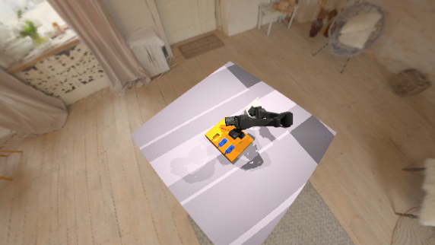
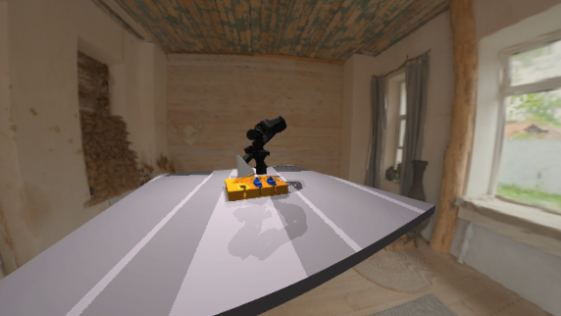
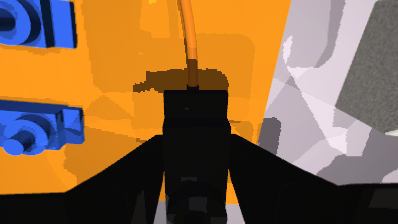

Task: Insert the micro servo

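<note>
Right now my gripper tip is 10 cm above the orange robot deck, 4 cm to the left of it and 1 cm short of it.
</note>
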